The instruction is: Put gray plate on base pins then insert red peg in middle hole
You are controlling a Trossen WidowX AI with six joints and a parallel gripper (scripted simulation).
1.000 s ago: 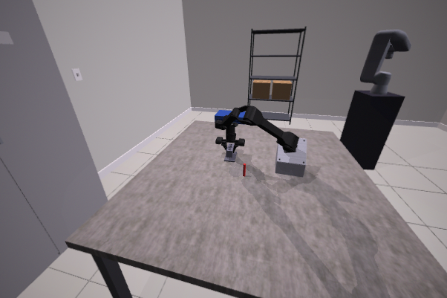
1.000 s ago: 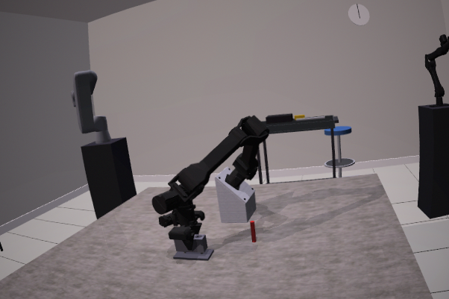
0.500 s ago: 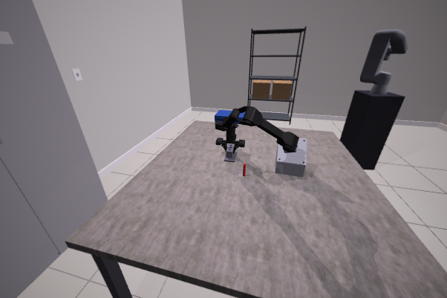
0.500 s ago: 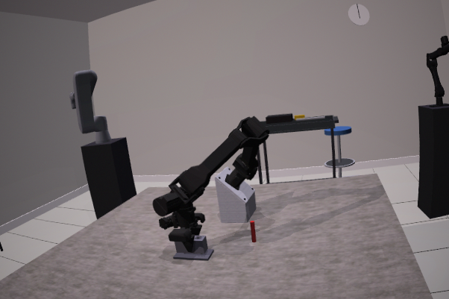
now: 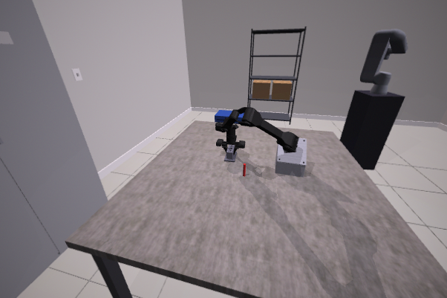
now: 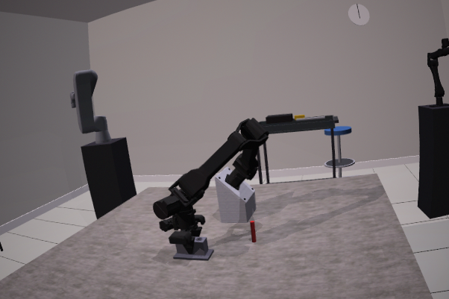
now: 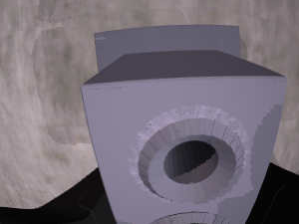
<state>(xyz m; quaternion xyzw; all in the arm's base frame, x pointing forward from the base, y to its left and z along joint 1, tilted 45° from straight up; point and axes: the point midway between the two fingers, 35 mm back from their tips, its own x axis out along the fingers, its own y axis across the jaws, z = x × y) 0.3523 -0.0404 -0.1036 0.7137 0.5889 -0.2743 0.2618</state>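
My gripper tip is now 10 mm above the dark base. From my gripper tip the other things lie so: gray plate: 40 mm above; red peg: 190 mm to the left, 90 mm behind, 20 mm above.
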